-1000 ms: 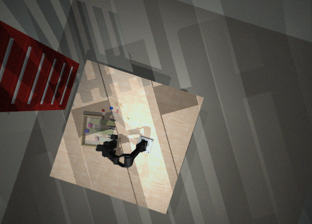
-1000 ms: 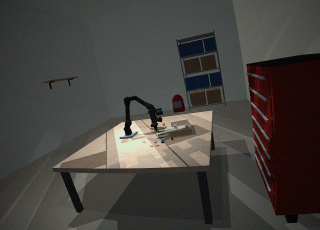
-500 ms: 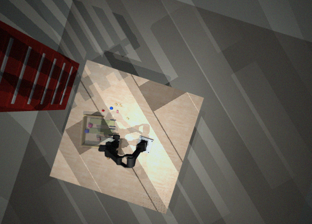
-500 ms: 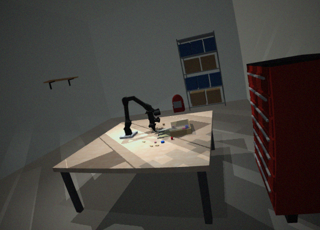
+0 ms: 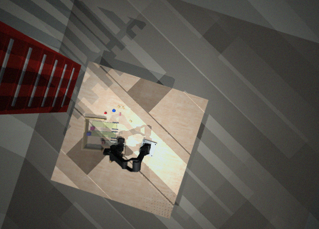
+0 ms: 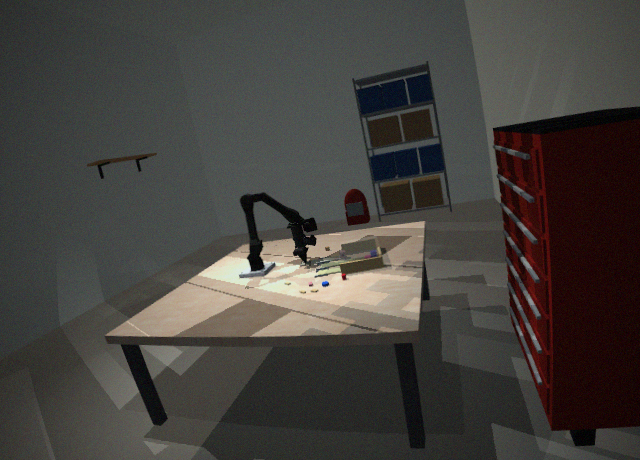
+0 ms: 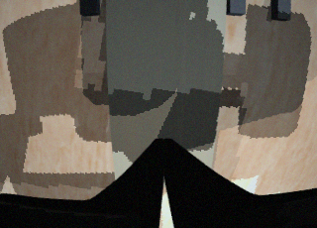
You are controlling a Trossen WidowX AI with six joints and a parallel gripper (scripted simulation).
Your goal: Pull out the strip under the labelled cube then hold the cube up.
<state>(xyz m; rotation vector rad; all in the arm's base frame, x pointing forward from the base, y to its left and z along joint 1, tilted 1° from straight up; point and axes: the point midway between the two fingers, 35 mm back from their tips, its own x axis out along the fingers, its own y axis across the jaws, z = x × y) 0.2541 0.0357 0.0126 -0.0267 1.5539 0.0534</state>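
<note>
Right now my gripper tip is 90 mm short of the grey strip.
</note>
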